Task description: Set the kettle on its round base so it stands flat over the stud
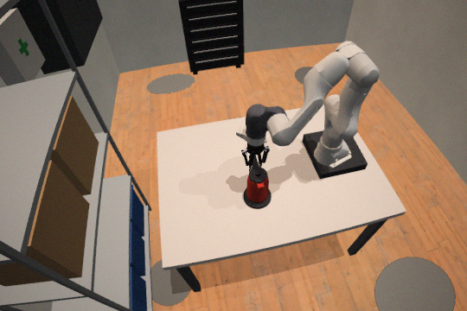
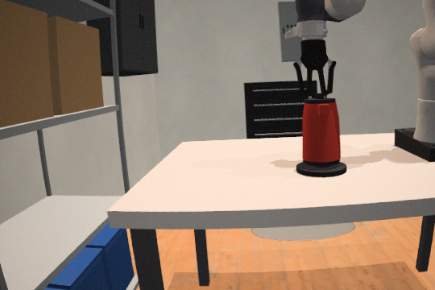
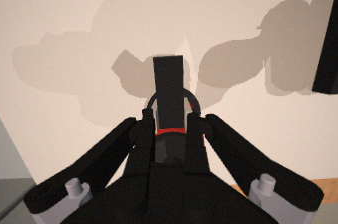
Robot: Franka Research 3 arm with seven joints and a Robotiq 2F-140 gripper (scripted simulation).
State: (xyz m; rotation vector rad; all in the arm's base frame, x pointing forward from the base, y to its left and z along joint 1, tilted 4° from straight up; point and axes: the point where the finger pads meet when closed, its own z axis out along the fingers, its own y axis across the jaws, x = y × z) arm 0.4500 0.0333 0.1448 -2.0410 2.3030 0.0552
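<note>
Right now my hand is 3 cm to the right of the red kettle and 6 cm above it. Round my hand: black round base 1 cm ahead, 6 cm to the left, 17 cm below.
</note>
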